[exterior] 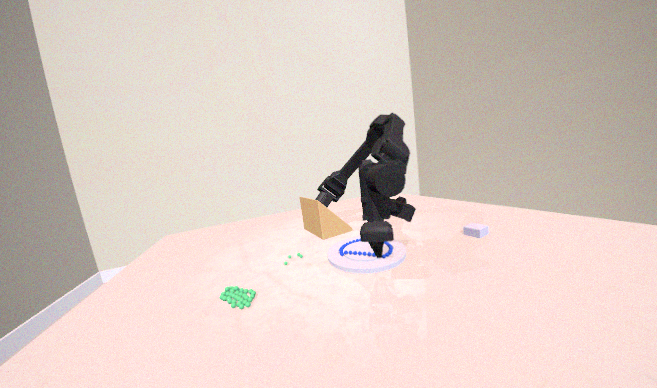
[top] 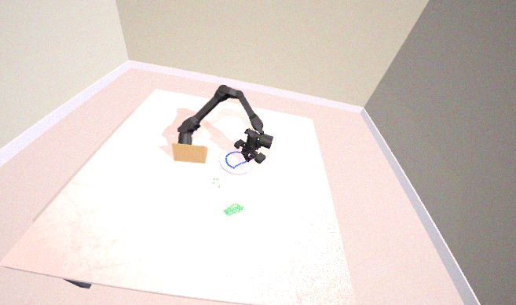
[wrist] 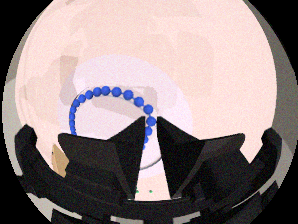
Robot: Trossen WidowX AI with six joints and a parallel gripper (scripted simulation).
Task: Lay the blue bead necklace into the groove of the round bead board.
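The round white bead board is 60 mm behind my gripper tip and 10 mm below it. Also, from my gripper tip: small grey block (50 mm ahead, 300 mm to the left).
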